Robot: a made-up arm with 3 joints.
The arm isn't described. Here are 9 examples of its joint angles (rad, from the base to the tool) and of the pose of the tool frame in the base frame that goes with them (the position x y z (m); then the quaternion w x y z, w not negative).
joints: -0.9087 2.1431 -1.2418
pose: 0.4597 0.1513 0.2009 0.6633 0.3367 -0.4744 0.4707
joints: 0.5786 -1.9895 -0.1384
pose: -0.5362 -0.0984 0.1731 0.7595 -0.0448 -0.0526 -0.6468
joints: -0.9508 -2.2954 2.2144
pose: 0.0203 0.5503 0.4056 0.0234 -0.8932 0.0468 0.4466
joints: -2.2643 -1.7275 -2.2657
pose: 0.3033 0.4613 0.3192 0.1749 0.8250 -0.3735 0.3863
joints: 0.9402 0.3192 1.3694
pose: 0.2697 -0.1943 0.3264 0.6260 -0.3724 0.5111 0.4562
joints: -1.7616 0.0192 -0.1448
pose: -0.3275 0.1082 0.1728 0.6422 -0.0553 -0.0466 -0.7631
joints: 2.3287 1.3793 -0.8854
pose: -0.3333 0.1573 0.1762 0.2525 -0.4113 -0.1197 -0.8676
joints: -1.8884 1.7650 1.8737
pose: 0.0520 -0.3513 0.3808 0.5912 0.0497 0.8042 -0.0365
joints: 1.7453 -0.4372 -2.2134
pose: 0.4016 -0.0161 0.3127 0.3552 0.5441 -0.7097 0.2723
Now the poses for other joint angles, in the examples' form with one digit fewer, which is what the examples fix.
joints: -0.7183 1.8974 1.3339
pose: 0.356 -0.070 0.322 0.653 -0.344 0.514 0.437
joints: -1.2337 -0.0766 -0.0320
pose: -0.357 -0.022 0.178 0.793 -0.010 -0.013 -0.609
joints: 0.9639 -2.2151 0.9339
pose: -0.535 -0.132 0.272 0.724 0.264 0.365 -0.523
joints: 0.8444 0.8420 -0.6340
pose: 0.283 0.135 0.167 0.632 0.233 -0.207 0.710
